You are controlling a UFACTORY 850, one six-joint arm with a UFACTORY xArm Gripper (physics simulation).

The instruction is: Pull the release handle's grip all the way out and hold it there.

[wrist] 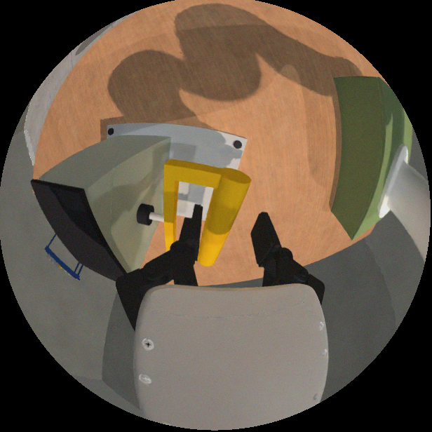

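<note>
The yellow release handle (171, 200) is a frame with a thick round grip (224, 205) on its right side. It stands over a grey plate (197, 136), beside a grey-green housing with a dark face (122, 172). A light rod with a black knob (145, 214) runs from the housing side to the handle's left bar. My gripper (228, 219) is partly open. Its left finger is over the opening of the handle, and its right finger is on the outer side of the grip, with a gap. The grip lies between the fingers in this view and is not clamped. The handle's lower left end is hidden behind the left finger.
A green block (360, 150) stands at the right on the wooden table top (285, 150), with a pale cylinder (412, 192) beside it. A blue frame-like object (62, 264) shows beyond the table at the lower left. Dark shadows lie across the upper table.
</note>
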